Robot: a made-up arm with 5 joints.
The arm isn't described. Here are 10 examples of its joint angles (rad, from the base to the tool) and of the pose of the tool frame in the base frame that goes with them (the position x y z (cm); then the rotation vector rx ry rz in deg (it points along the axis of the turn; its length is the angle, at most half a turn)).
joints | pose
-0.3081 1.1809 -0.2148 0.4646 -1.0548 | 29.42 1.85 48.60 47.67 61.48 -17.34
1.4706 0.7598 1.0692 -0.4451 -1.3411 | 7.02 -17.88 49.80 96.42 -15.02 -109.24
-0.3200 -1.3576 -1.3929 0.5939 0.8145 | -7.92 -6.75 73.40 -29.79 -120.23 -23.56
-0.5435 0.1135 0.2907 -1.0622 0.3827 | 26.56 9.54 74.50 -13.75 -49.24 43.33
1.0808 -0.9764 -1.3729 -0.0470 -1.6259 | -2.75 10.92 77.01 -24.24 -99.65 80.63
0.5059 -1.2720 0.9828 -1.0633 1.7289 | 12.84 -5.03 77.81 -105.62 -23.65 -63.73
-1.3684 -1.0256 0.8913 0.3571 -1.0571 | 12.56 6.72 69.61 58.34 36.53 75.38
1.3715 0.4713 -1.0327 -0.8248 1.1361 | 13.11 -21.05 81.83 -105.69 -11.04 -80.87
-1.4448 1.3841 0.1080 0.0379 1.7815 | 10.20 10.34 43.56 107.44 -15.51 -124.99
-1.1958 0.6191 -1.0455 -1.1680 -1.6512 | 17.71 11.38 80.84 -126.85 39.03 -113.09
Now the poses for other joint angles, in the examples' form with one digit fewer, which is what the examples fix.
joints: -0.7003 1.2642 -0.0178 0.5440 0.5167
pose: 19.2 8.0 46.6 -34.3 94.4 69.0
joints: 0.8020 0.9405 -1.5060 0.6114 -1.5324
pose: 24.1 -23.6 68.7 74.7 -54.7 -29.5
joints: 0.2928 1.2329 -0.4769 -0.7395 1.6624
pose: 36.6 -10.9 53.6 -88.5 22.7 10.6
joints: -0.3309 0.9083 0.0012 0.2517 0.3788
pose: 28.5 5.4 51.9 -14.5 58.7 46.9
